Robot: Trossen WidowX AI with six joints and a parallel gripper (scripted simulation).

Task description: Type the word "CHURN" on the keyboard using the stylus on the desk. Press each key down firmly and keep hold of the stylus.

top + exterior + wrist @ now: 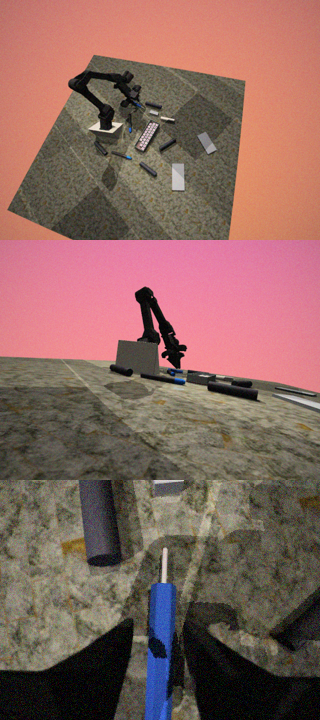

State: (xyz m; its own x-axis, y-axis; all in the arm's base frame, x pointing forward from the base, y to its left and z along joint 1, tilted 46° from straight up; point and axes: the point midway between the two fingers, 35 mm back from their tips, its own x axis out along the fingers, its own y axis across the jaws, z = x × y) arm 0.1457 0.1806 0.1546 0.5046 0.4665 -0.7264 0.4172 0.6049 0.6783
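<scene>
The blue stylus is 2 cm below my gripper tip, 1 cm to the right of it and 1 cm ahead of it. From my gripper tip the other things lie so: white cylinder (23 cm ahead, 10 cm to the right, 1 cm below); then grey block (13 cm ahead, 6 cm to the right, 2 cm below).
</scene>
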